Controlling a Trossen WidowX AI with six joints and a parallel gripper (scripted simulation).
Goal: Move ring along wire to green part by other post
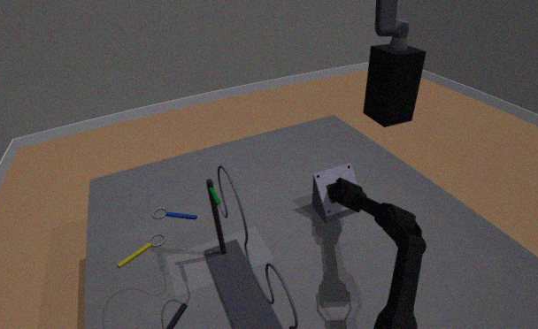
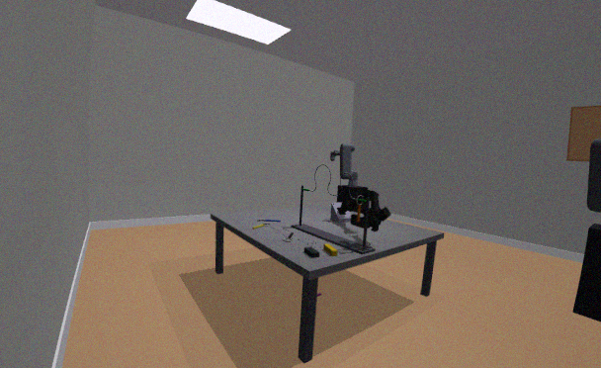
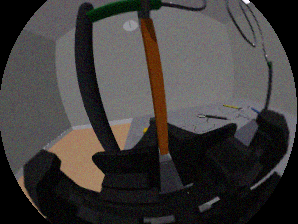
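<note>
The orange-handled ring is 9 cm above my gripper tip and 3 cm behind it. Also, from my gripper tip: yellow-handled ring: 64 cm to the right, 24 cm ahead, 14 cm below; black block: 26 cm ahead, 13 cm below, 2 cm to the right; yellow block: 15 cm ahead, 13 cm below, 1 cm to the right.
</note>
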